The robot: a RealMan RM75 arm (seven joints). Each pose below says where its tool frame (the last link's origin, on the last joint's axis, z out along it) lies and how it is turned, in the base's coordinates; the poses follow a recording.
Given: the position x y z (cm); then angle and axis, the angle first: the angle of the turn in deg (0 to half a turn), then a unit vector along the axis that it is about.
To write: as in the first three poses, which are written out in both.
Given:
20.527 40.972 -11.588 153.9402 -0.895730 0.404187 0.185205
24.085 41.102 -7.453 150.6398 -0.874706 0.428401 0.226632
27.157 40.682 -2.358 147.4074 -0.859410 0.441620 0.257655
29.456 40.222 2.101 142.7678 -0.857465 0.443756 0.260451
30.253 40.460 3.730 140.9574 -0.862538 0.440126 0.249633
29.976 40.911 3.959 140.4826 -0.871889 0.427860 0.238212
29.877 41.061 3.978 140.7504 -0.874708 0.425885 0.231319
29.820 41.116 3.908 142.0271 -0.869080 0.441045 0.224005
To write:
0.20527 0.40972 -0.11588 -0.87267 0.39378 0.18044 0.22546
0.24085 0.41102 -0.07453 -0.84615 0.41442 0.21923 0.25342
0.27157 0.40682 -0.02358 -0.82488 0.42388 0.24730 0.28060
0.29456 0.40222 0.02101 -0.81260 0.42054 0.24682 0.31923
0.30253 0.40460 0.03730 -0.81296 0.41483 0.23528 0.33416
0.29976 0.40911 0.03959 -0.82056 0.40267 0.22419 0.33806
0.29877 0.41061 0.03978 -0.82390 0.40115 0.21788 0.33586
0.29820 0.41116 0.03908 -0.82180 0.41705 0.21182 0.32534

